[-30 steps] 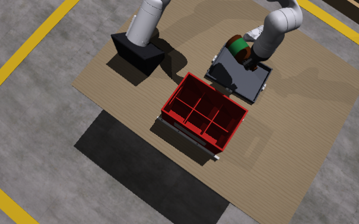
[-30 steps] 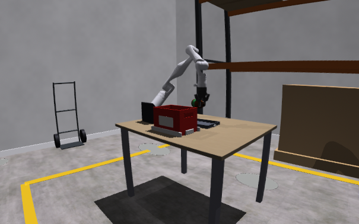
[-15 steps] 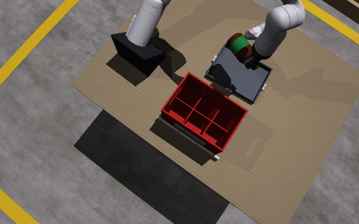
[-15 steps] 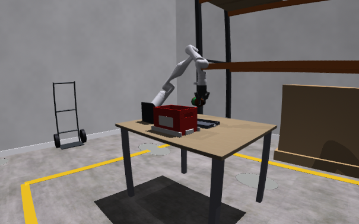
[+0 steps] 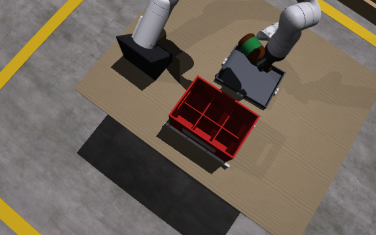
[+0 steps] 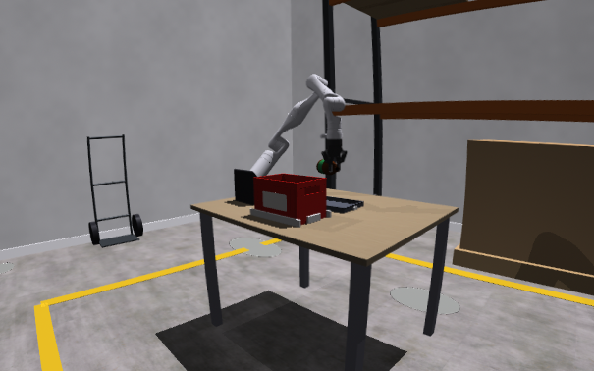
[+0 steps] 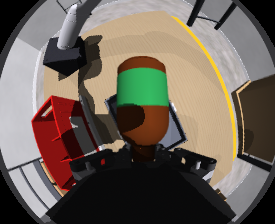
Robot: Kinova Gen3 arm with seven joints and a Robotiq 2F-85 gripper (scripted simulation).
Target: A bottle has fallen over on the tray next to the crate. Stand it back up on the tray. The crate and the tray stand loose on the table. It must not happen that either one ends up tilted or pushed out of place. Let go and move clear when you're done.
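Now: the bottle 50 mm behind my hand and 10 mm to the left of it. The rest, counted from my hand: tray 30 mm behind, 20 mm to the left, 190 mm below; red crate 10 mm behind, 270 mm to the right, 120 mm below.
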